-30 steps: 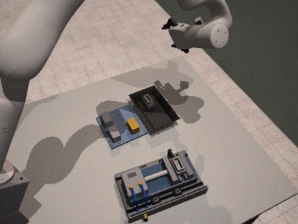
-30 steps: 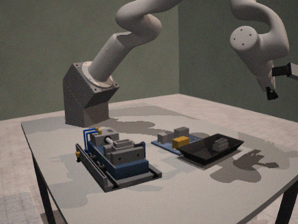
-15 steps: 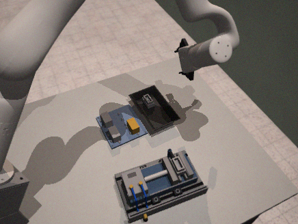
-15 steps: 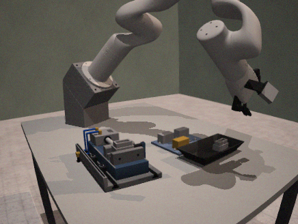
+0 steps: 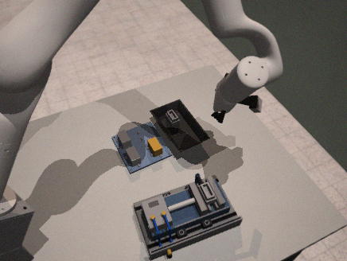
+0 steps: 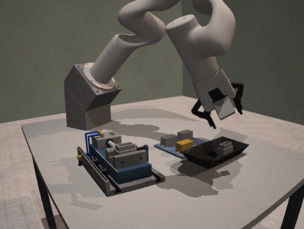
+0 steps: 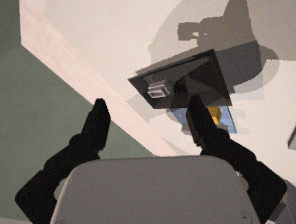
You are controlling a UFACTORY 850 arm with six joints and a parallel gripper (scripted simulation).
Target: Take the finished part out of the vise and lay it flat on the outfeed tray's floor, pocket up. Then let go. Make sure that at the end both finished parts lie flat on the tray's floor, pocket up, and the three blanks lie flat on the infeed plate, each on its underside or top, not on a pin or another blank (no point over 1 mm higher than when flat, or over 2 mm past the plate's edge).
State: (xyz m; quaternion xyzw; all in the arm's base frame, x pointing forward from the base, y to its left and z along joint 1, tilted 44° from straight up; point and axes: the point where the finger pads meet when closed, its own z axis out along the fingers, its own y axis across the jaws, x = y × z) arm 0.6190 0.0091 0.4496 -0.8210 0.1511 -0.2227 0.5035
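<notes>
Now: hand 200 mm past the blue vise, 270 mm to the left of it and 150 mm above it. The rest, counted from my hand: blue plate: 280 mm behind, 40 mm to the left, 190 mm below; then orange block: 230 mm behind, 170 mm below.
</notes>
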